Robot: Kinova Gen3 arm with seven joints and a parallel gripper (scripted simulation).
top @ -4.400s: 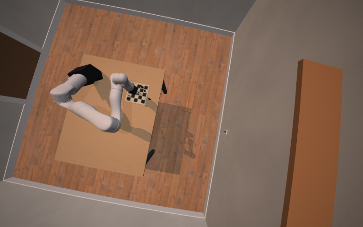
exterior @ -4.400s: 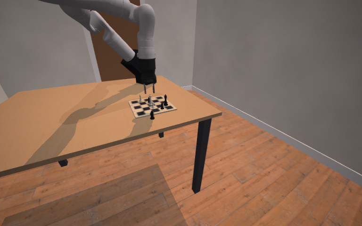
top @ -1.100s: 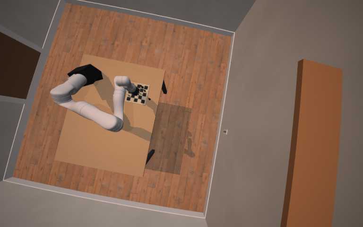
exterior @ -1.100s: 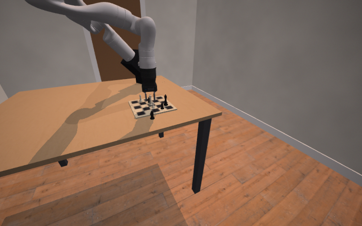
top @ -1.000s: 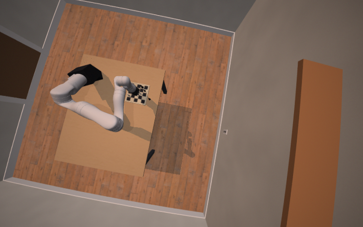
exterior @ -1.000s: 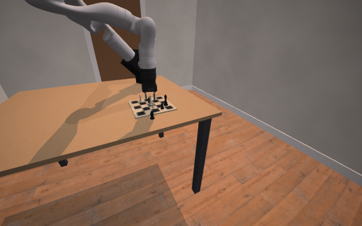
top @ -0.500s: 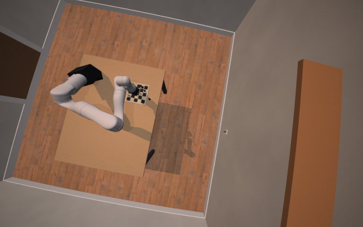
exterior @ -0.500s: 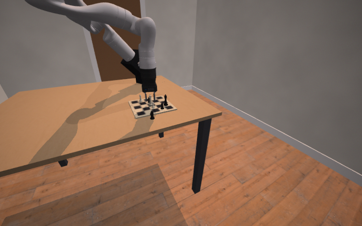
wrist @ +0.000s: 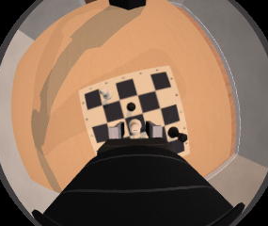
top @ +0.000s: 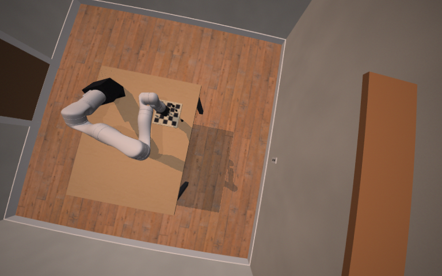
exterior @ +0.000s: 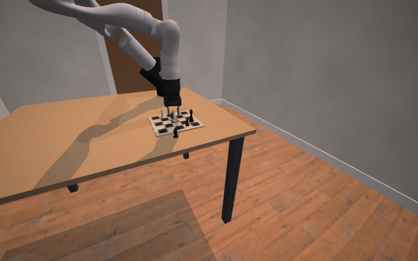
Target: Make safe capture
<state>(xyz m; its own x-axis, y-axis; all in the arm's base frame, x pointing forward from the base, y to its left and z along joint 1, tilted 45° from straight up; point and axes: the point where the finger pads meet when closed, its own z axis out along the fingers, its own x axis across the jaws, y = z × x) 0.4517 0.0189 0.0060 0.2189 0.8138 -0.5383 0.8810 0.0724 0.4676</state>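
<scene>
The tall white piece is 1 cm below my hand. Round my hand: chessboard 5 cm below; black piece 14 cm ahead, 4 cm to the right, 4 cm below.
</scene>
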